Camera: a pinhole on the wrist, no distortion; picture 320 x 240 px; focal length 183.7 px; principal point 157.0 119.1 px. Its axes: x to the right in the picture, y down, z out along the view. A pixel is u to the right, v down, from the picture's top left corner.
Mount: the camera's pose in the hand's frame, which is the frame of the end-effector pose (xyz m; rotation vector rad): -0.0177 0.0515 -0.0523 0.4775 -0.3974 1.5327
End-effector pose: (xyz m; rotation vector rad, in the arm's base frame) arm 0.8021 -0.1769 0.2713 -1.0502 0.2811 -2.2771
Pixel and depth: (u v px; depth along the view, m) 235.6 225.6 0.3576
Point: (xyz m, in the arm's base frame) 1.1544 -0.0224 0.3758
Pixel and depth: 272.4 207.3 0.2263
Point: 1.0450 -0.1347 0.3255
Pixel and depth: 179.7 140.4 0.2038
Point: 0.9026 -0.1222 0.3566
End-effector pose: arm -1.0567 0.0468 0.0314 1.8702 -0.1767 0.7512
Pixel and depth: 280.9 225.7 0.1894
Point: -1.1001 -0.1620 -0.0336
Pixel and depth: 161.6 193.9 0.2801
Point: -1.0273 -0.1095 -0.1551
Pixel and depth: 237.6 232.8 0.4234
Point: -1.0778 -0.3666 -0.2309
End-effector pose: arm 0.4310 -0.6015 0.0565 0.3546 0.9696 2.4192
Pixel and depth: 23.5 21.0 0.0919
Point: 0.4152 -0.5565 0.0128
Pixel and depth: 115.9 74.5 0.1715
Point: 0.4585 -0.5000 0.0588
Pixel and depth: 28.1 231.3 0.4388
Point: 0.8829 -0.3733 -0.1504
